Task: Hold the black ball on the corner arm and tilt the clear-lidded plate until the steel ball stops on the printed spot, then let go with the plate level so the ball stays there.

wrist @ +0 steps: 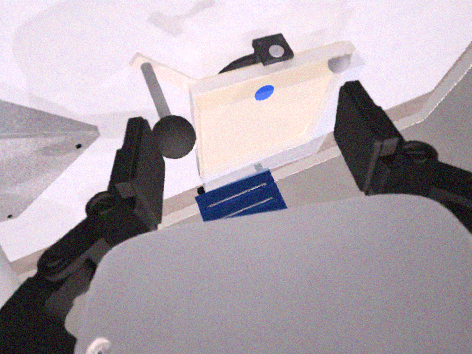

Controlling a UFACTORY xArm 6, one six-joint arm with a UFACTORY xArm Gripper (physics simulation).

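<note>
The black ball sits at the end of a grey corner arm, left of the plate. The clear-lidded plate has a cream floor and pale walls; its exact tilt is hard to judge. The blue printed spot is near its far wall. A greyish round shape that looks like the steel ball is in the far right corner, away from the spot. My gripper is wide open and holds nothing. The black ball overlaps the inner side of the left finger in view; whether they touch cannot be told.
A black block with a silver disc stands behind the plate, with a dark curved piece beside it. A dark blue card with pale lines lies on the near side. A grey speckled wedge is at the left. The table's edge runs below the plate.
</note>
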